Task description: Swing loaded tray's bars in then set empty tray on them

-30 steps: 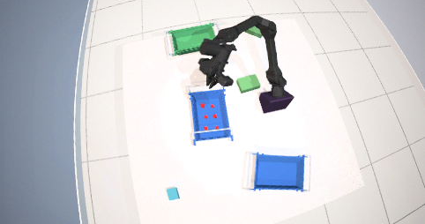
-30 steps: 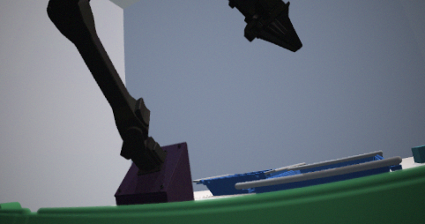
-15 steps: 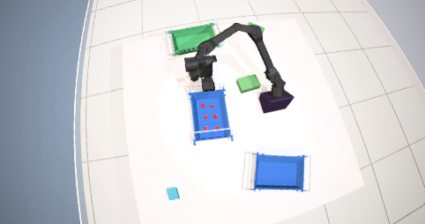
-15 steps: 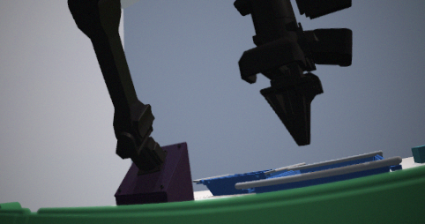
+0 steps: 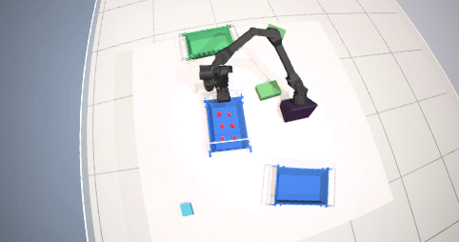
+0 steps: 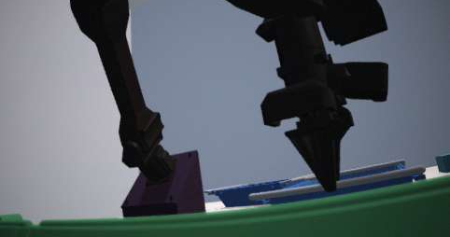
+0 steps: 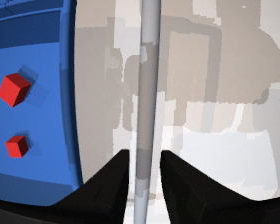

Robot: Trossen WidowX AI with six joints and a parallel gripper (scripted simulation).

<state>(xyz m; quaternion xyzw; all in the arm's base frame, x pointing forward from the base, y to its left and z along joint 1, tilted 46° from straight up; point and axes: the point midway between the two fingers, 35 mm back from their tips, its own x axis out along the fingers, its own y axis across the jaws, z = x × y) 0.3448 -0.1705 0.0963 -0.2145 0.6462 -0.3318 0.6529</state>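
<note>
Now: the blue tray 570 mm to the left of my gripper tip, 240 mm behind it and 10 mm below it. The rest, counted from my gripper tip: cyan block (520 mm to the left, 310 mm ahead, 30 mm below).
</note>
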